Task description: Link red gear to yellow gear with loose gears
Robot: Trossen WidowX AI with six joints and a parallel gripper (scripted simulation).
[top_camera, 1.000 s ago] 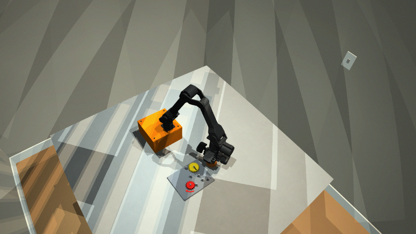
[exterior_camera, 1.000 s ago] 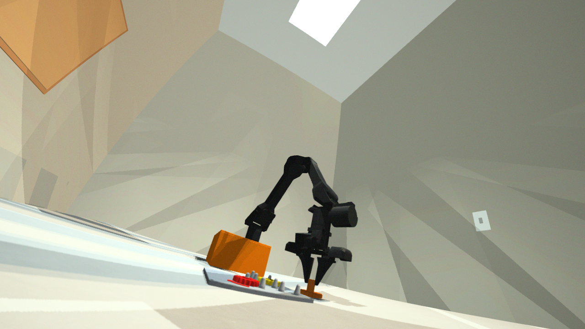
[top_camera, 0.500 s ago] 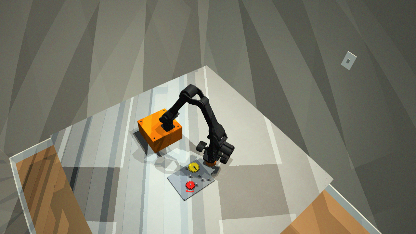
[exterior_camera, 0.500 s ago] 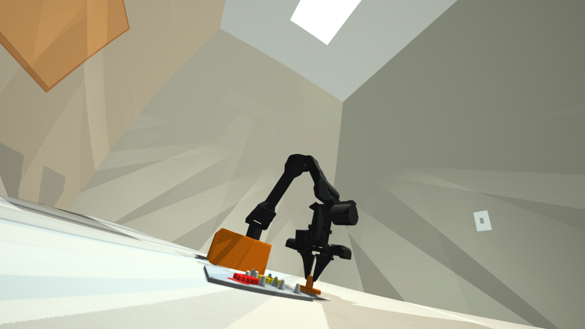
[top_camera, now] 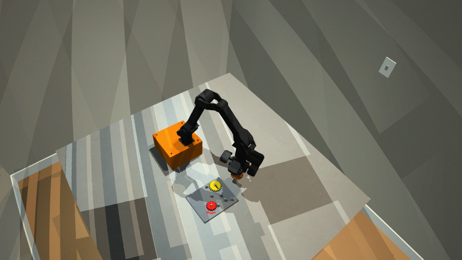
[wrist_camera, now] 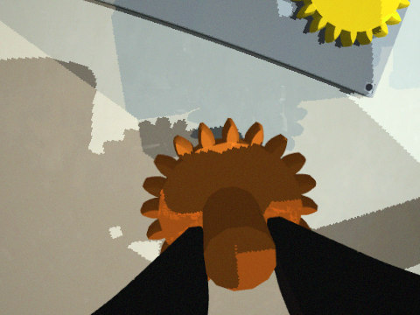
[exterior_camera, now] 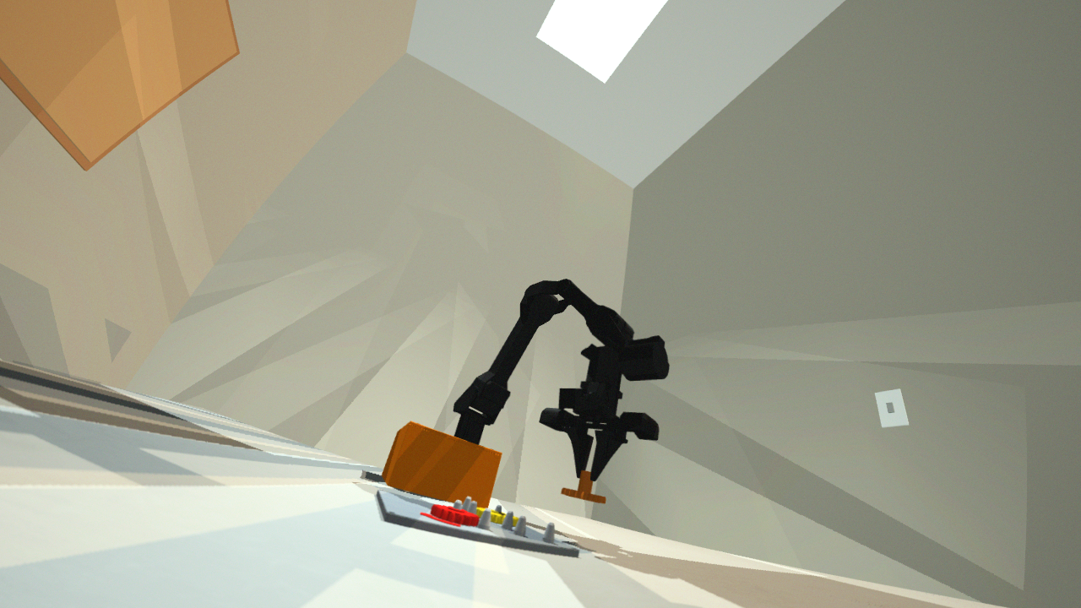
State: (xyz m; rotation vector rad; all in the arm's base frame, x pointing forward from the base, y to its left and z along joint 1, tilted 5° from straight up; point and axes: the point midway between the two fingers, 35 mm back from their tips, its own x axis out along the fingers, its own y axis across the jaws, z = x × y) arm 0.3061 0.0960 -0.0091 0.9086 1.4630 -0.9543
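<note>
The grey board is 10 mm ahead of my gripper tip, 170 mm to the right of it and 90 mm below it. The rest, counted from my gripper tip: red gear 40 mm ahead, 200 mm to the right, 70 mm below; orange gear 10 mm below; yellow gear 40 mm behind, 110 mm to the right, 70 mm below.
</note>
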